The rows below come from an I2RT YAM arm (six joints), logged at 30 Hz.
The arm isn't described. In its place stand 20 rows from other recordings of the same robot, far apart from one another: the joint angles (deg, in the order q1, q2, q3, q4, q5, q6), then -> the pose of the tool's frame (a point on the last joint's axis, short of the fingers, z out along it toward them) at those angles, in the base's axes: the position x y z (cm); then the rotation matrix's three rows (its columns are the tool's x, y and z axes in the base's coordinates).
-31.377 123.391 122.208 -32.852 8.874 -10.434 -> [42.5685 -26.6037 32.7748], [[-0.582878 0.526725 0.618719], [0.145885 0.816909 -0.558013], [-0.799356 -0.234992 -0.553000]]
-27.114 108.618 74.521 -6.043 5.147 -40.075 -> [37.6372 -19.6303 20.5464], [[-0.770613 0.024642 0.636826], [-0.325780 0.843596 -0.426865], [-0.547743 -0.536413 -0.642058]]
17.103 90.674 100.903 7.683 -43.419 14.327 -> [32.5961 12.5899 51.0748], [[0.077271 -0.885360 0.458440], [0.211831 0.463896 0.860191], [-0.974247 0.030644 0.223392]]
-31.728 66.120 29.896 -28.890 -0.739 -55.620 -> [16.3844 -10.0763 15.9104], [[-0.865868 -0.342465 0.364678], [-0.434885 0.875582 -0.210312], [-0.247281 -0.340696 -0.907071]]
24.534 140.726 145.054 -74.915 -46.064 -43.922 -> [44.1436 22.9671 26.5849], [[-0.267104 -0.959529 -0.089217], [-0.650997 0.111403 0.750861], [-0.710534 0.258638 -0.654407]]
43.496 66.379 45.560 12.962 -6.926 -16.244 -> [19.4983 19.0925 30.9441], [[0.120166 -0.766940 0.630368], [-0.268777 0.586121 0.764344], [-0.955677 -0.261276 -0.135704]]
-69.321 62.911 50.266 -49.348 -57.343 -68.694 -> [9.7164 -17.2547 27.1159], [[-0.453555 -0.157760 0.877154], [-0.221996 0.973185 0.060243], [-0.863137 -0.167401 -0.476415]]
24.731 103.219 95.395 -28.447 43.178 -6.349 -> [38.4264 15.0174 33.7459], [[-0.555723 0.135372 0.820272], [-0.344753 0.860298 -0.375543], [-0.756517 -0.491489 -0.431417]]
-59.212 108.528 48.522 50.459 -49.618 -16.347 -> [21.4760 -30.7456 16.5525], [[-0.129893 0.141216 0.981420], [-0.138244 0.977559 -0.158957], [-0.981843 -0.156323 -0.107455]]
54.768 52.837 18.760 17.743 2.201 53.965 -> [11.7775 16.4389 20.5495], [[-0.738293 -0.336460 0.584566], [0.355366 0.542596 0.761121], [-0.573270 0.769665 -0.281029]]
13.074 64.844 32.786 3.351 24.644 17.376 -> [23.7671 3.9955 22.2186], [[-0.401541 0.283495 0.870859], [0.185414 0.956358 -0.225836], [-0.896876 0.070787 -0.436580]]
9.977 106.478 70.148 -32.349 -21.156 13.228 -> [35.9010 7.6200 16.9986], [[-0.959674 -0.073157 0.271431], [0.047862 0.908927 0.414198], [-0.277012 0.410486 -0.868772]]
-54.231 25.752 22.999 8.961 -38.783 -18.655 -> [9.4648 -9.3233 28.7370], [[-0.026000 0.274622 0.961201], [-0.390491 0.882343 -0.262655], [-0.920240 -0.382169 0.084296]]
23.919 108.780 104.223 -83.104 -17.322 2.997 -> [32.3314 15.4997 29.5896], [[-0.932926 -0.349866 -0.085103], [-0.359185 0.887728 0.287968], [-0.025202 0.299220 -0.953851]]
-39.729 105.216 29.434 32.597 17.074 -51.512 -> [21.3580 -19.1091 7.1557], [[-0.934675 0.070743 0.348394], [-0.196127 0.714761 -0.671306], [-0.296509 -0.695782 -0.654194]]
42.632 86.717 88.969 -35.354 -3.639 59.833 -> [24.7940 23.1320 38.6832], [[-0.820110 -0.011942 0.572082], [0.417784 0.670665 0.612915], [-0.390994 0.741664 -0.545030]]
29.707 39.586 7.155 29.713 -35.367 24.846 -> [12.7390 9.6407 19.6099], [[-0.418180 -0.805095 0.420651], [0.155895 0.392605 0.906398], [-0.894887 0.444615 -0.038669]]
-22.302 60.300 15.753 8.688 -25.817 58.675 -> [18.3373 -5.8457 15.1594], [[-0.268903 0.470800 0.840261], [0.941439 0.312731 0.126059], [-0.203428 0.824952 -0.527324]]
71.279 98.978 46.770 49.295 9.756 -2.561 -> [12.3727 34.6302 21.1882], [[0.022985 -0.878930 0.476397], [-0.069379 0.473972 0.877802], [-0.997326 -0.053228 -0.050085]]
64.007 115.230 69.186 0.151 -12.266 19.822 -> [17.7926 38.2174 13.9481], [[-0.615860 -0.780541 0.107106], [-0.507017 0.496707 0.704426], [-0.603034 0.379523 -0.701650]]
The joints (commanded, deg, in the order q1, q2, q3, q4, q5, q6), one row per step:
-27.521 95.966 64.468 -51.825 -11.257 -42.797
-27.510 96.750 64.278 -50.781 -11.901 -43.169
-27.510 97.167 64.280 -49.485 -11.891 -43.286
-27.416 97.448 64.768 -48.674 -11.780 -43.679
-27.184 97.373 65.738 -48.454 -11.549 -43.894
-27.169 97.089 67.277 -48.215 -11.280 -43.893
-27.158 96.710 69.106 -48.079 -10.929 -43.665
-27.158 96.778 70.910 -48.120 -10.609 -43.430
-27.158 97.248 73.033 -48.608 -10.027 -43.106
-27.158 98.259 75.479 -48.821 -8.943 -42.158
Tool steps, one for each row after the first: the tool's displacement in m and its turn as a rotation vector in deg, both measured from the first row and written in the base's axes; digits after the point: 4 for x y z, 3 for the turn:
0.0023 -0.0007 -0.0044 0.463 -0.404 0.448
0.0049 -0.0021 -0.0061 0.020 -1.193 0.565
0.0082 -0.0033 -0.0052 -0.632 -2.089 1.031
0.0118 -0.0039 -0.0004 -1.467 -3.127 1.443
0.0161 -0.0062 0.0081 -2.666 -4.825 1.417
0.0206 -0.0087 0.0187 -4.010 -6.715 1.141
0.0251 -0.0112 0.0269 -5.016 -8.050 0.845
0.0300 -0.0141 0.0344 -5.975 -8.795 0.405
0.0368 -0.0183 0.0406 -7.220 -9.335 -0.757

